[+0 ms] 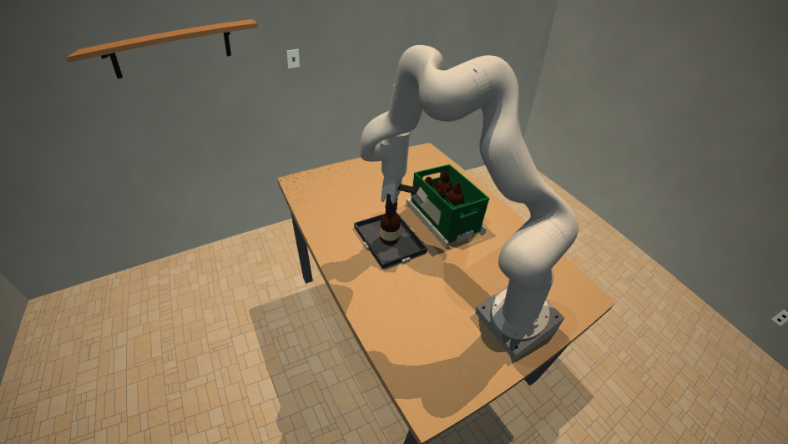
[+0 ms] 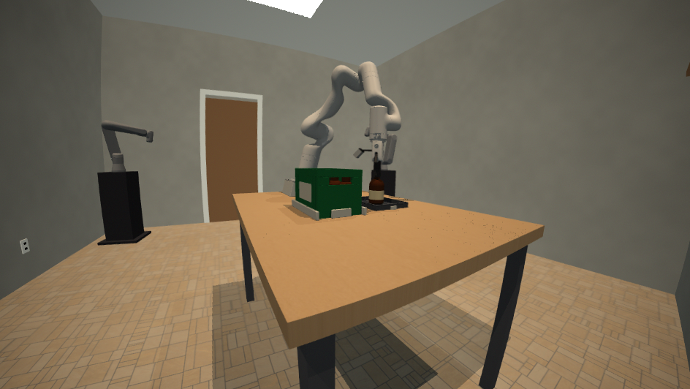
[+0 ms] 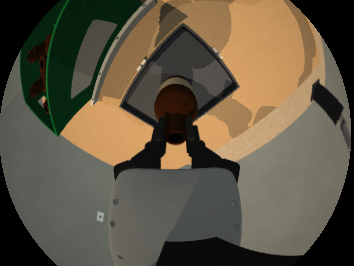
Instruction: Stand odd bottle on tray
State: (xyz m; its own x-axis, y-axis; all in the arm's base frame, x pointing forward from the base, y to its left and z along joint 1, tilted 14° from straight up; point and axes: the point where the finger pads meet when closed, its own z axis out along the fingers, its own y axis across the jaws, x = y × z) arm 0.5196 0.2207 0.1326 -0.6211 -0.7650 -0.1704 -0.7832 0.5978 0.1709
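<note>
Now: the brown bottle 70 mm below my hand. From my hand the other things lie so: black tray: 140 mm below; green crate: 50 mm ahead, 280 mm to the right, 70 mm below.
</note>
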